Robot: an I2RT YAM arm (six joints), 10 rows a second.
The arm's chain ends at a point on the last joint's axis. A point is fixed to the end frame.
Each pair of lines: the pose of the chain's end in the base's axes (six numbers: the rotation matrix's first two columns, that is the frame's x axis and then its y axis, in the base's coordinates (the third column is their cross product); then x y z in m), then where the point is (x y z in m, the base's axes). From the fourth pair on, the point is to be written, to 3 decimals.
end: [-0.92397 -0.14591 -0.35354 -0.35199 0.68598 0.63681 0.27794 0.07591 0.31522]
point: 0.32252 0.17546 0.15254
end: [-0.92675 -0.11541 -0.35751 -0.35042 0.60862 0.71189 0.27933 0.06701 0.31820]
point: 0.32114 0.18421 0.16694
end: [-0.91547 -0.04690 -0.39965 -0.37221 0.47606 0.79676 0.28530 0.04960 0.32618]
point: 0.33155 0.19130 0.19911
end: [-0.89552 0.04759 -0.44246 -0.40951 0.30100 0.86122 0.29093 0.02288 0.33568]
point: 0.343 0.188 0.244
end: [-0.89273 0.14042 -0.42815 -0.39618 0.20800 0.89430 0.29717 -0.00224 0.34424]
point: 0.356 0.170 0.273
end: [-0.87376 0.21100 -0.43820 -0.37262 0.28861 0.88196 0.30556 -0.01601 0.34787]
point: 0.382 0.146 0.269
